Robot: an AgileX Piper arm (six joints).
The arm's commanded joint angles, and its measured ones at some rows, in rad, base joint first. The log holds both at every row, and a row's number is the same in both.
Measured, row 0: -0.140, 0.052, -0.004, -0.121, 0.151, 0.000
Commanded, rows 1 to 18: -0.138, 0.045, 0.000, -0.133, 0.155, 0.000; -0.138, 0.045, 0.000, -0.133, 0.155, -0.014; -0.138, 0.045, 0.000, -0.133, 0.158, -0.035; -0.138, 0.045, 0.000, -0.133, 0.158, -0.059; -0.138, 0.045, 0.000, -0.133, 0.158, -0.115; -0.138, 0.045, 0.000, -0.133, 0.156, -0.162; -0.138, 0.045, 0.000, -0.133, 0.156, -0.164; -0.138, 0.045, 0.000, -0.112, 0.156, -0.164; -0.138, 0.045, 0.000, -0.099, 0.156, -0.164; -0.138, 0.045, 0.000, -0.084, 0.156, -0.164; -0.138, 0.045, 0.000, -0.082, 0.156, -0.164; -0.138, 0.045, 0.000, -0.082, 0.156, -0.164; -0.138, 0.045, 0.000, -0.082, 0.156, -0.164; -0.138, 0.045, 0.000, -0.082, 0.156, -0.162; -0.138, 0.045, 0.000, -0.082, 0.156, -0.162; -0.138, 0.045, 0.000, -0.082, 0.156, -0.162; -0.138, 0.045, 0.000, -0.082, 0.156, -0.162; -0.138, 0.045, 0.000, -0.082, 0.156, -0.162
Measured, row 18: -0.140, 0.052, -0.004, -0.090, 0.156, -0.160
